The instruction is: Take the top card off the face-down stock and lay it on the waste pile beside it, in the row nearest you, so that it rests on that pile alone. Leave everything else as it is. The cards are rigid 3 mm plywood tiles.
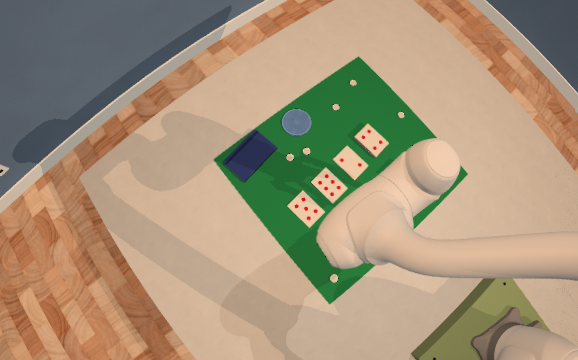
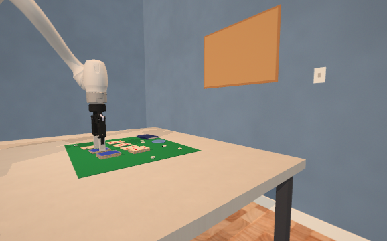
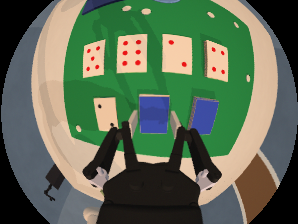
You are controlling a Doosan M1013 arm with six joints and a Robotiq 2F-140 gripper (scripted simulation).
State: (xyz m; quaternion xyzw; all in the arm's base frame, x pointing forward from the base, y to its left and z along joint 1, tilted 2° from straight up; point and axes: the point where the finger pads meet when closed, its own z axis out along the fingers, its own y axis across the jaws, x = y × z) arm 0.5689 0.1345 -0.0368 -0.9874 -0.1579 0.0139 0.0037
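The black-pip card lies 4 cm behind my hand, 11 cm to the left of it and 4 cm below it. Round my hand: green mat (14 cm ahead, 1 cm to the left, 5 cm below).
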